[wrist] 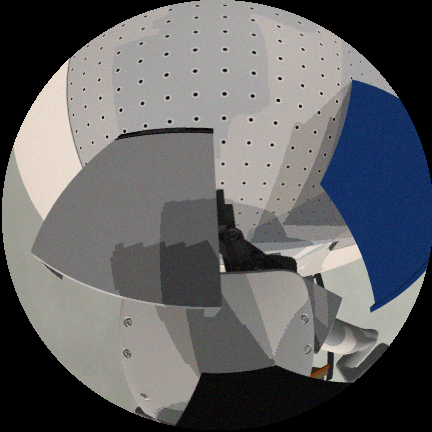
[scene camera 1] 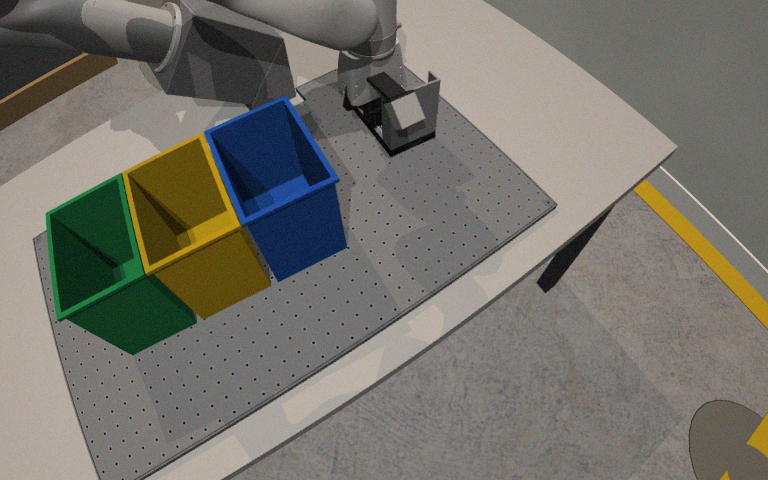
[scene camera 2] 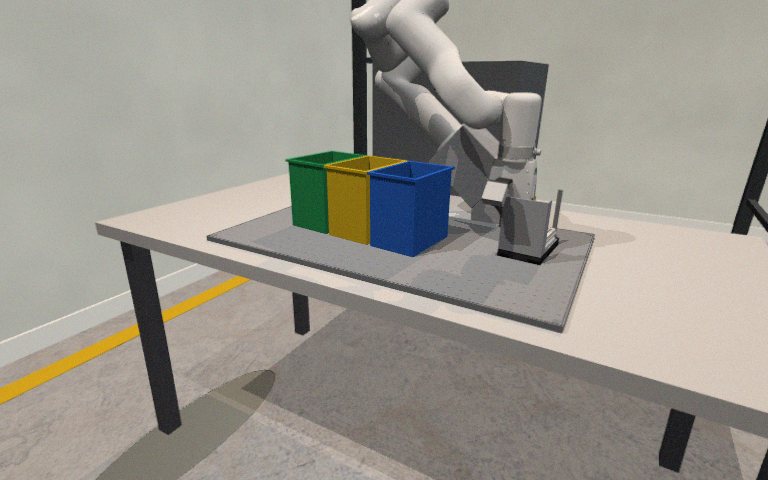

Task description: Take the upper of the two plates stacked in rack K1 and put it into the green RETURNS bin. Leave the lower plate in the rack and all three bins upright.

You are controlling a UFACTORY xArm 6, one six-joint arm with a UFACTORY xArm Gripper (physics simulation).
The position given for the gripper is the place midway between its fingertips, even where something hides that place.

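Note:
The gripper appears at point(scene camera 2: 505, 231). Blue bin at point(scene camera 1: 282, 187), point(scene camera 2: 409, 202) and, in the wrist view, point(wrist: 370, 180). Green bin at point(scene camera 1: 99, 283) and point(scene camera 2: 308, 178). For the yellow bin, point(scene camera 1: 189, 235) and point(scene camera 2: 348, 186).

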